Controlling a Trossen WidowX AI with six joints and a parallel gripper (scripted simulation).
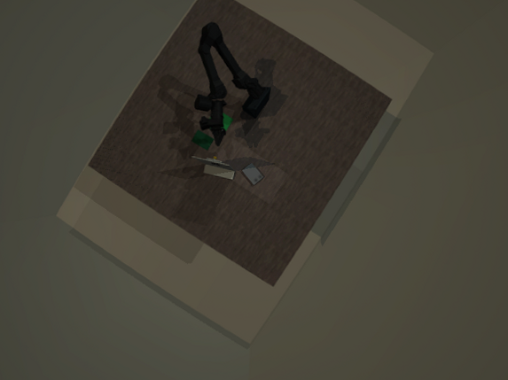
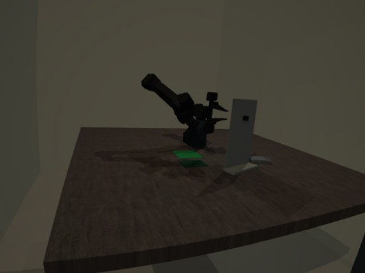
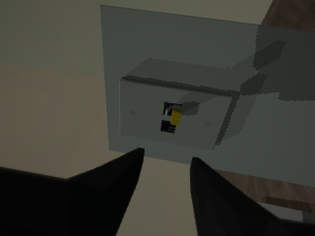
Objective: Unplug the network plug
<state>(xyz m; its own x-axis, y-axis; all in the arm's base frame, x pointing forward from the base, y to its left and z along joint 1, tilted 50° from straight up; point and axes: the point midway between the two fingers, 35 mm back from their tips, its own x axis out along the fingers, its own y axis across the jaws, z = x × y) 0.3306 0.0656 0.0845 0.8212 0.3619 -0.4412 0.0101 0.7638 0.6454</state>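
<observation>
Now: gripper tip 7 cm short of the network plug and 3 cm to the right of it. Round my gripper tip: small flat grey box: 21 cm below, 20 cm to the left, 1 cm ahead; grey upright panel: 8 cm below, 8 cm ahead, 4 cm to the left; green marked square: 22 cm below, 13 cm behind, 12 cm to the right.
</observation>
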